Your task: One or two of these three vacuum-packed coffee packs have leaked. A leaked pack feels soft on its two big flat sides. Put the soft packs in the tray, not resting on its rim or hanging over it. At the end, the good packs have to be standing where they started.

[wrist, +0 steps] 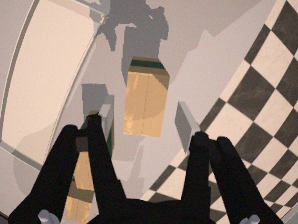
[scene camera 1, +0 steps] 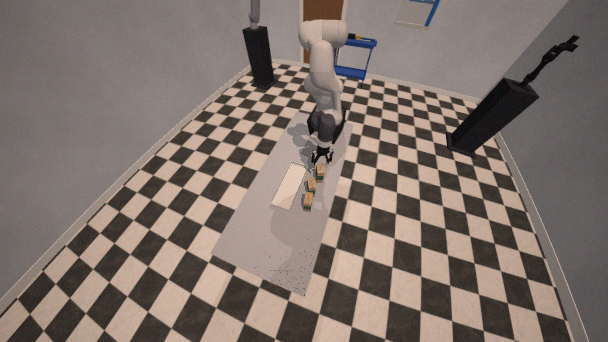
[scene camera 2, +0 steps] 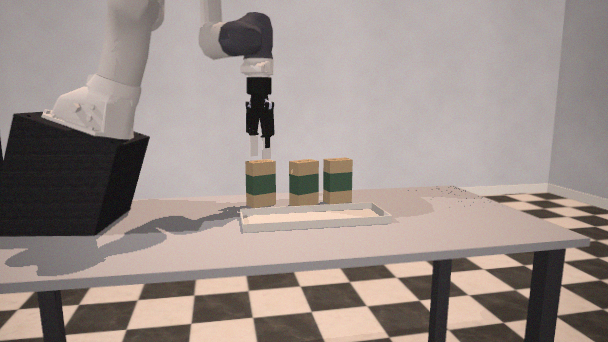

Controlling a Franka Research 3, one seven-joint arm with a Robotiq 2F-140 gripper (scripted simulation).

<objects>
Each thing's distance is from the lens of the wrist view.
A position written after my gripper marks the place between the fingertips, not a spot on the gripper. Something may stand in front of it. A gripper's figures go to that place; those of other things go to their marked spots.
my gripper [wrist: 145, 109]: 0.22 m
white tray [wrist: 49, 50]: 0.40 m
</objects>
